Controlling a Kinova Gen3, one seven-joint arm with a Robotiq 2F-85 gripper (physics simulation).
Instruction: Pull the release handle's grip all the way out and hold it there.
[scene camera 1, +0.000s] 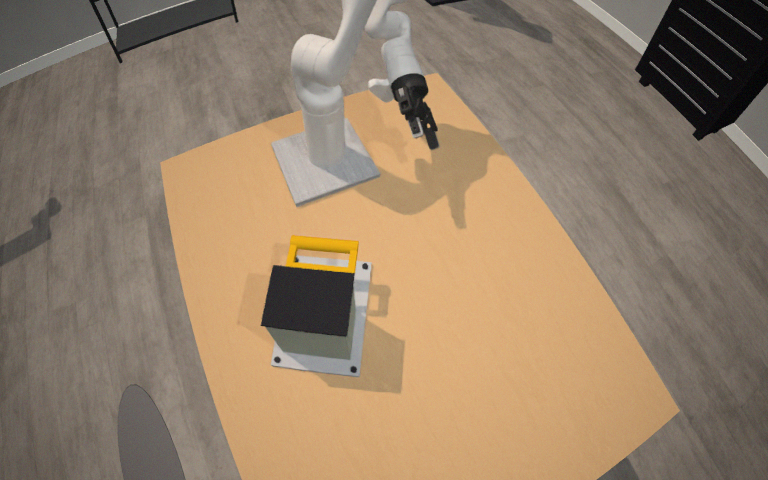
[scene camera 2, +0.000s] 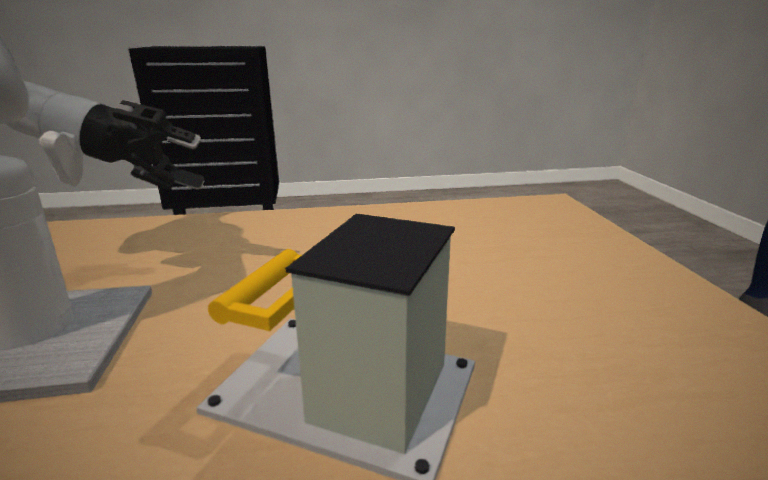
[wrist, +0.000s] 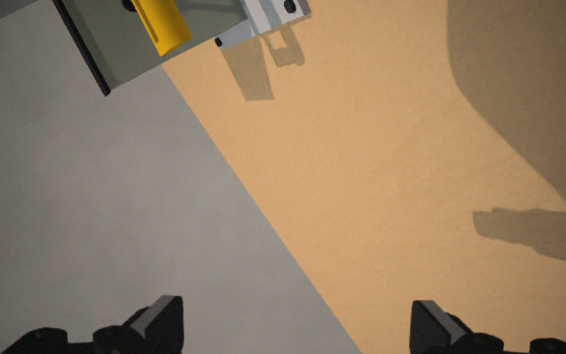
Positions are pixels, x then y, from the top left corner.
Labels:
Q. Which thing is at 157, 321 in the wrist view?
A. My gripper.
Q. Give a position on a light grey plate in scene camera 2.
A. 264, 395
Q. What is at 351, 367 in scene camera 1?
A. A light grey plate.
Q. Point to my gripper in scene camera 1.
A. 427, 142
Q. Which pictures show my gripper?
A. Scene camera 1, scene camera 2 and the wrist view: all of them.

